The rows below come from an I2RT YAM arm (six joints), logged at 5 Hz.
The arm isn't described. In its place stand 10 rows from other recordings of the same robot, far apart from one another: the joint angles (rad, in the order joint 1, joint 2, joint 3, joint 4, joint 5, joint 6), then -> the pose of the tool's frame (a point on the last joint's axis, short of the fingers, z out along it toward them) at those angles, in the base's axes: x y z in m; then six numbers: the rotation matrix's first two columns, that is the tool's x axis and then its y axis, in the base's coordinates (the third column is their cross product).
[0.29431, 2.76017, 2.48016, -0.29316, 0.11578, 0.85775] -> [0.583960, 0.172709, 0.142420, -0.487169, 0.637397, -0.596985, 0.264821, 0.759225, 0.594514]
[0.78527, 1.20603, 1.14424, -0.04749, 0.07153, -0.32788] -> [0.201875, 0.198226, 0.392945, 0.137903, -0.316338, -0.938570, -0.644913, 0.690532, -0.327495]
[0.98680, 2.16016, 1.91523, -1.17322, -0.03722, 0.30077] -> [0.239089, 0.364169, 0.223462, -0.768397, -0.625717, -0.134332, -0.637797, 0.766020, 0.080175]
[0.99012, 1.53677, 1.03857, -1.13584, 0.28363, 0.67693] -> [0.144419, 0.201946, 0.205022, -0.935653, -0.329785, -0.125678, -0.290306, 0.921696, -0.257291]
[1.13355, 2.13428, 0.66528, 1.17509, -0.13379, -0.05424] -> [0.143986, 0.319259, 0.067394, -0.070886, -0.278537, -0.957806, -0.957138, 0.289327, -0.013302]
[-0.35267, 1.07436, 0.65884, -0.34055, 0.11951, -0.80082] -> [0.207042, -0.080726, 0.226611, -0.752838, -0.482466, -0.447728, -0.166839, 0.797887, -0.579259]
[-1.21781, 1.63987, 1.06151, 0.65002, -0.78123, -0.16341] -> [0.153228, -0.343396, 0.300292, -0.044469, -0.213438, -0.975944, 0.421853, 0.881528, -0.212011]
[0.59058, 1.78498, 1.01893, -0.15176, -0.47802, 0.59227] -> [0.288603, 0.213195, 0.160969, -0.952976, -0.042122, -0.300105, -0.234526, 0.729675, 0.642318]
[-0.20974, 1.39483, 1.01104, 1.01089, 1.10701, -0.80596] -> [0.283119, -0.092820, 0.390090, -0.180846, -0.291487, -0.939324, 0.969044, 0.110404, -0.220828]
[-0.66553, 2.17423, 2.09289, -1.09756, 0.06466, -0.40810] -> [0.360969, -0.286287, 0.269550, -0.919503, 0.218328, -0.326876, 0.294897, 0.932973, -0.206392]
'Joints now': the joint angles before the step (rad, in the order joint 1, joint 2, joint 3, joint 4, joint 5, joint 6). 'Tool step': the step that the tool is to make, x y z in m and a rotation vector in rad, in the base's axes. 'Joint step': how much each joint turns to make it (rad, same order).
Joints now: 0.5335 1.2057 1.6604 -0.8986 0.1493 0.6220
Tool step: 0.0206 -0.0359 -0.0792 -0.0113 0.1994 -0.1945
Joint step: -0.1933 -0.0775 -0.3275 0.0563 -0.0365 0.0648
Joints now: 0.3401 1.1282 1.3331 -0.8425 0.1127 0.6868
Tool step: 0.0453 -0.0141 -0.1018 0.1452 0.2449 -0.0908
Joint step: -0.1313 0.1237 -0.2777 0.2007 -0.1679 0.1256
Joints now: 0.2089 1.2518 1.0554 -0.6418 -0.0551 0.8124
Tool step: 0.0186 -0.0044 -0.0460 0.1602 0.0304 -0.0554
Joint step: -0.0434 0.0780 -0.1329 0.2241 -0.1125 0.1195
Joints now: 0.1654 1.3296 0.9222 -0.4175 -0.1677 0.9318
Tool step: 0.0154 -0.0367 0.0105 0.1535 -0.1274 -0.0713
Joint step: -0.1519 0.0037 -0.0076 0.1646 -0.1549 0.0507
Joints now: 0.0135 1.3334 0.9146 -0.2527 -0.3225 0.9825
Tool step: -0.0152 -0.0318 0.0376 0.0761 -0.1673 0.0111
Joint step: -0.1346 -0.1047 0.0157 0.0386 -0.1679 -0.0114
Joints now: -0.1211 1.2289 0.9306 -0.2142 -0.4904 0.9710
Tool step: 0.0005 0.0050 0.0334 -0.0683 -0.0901 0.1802
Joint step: 0.0044 0.0057 0.1266 -0.1068 -0.1265 -0.1587
